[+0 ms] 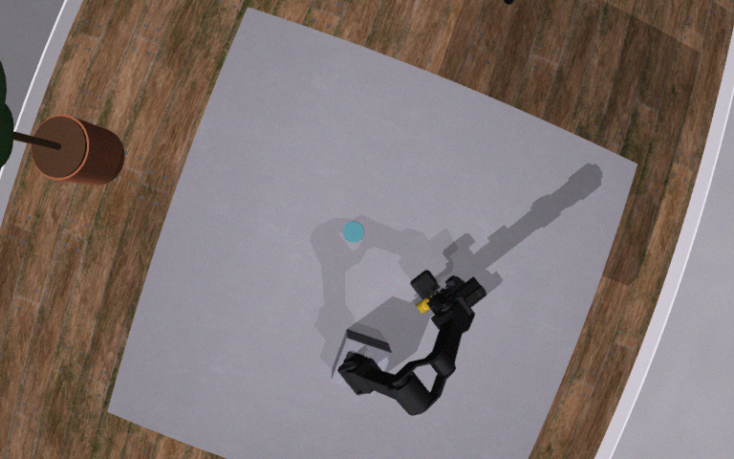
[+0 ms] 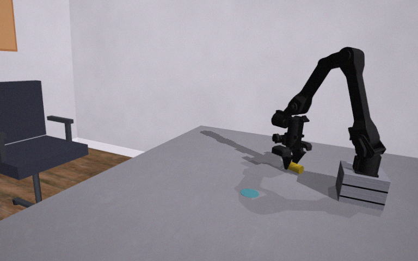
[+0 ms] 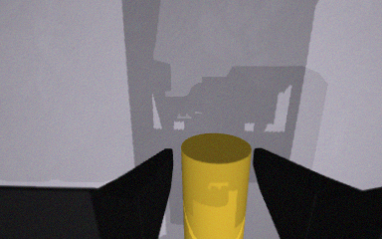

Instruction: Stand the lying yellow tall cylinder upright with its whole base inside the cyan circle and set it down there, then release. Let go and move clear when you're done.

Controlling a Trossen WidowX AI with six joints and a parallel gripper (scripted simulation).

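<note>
My hand is 280 mm to the right of the cyan circle, 100 mm short of it and 40 mm above it. From my hand the other things lie so: yellow cylinder: 20 mm below, 20 mm behind, 10 mm to the left.
</note>
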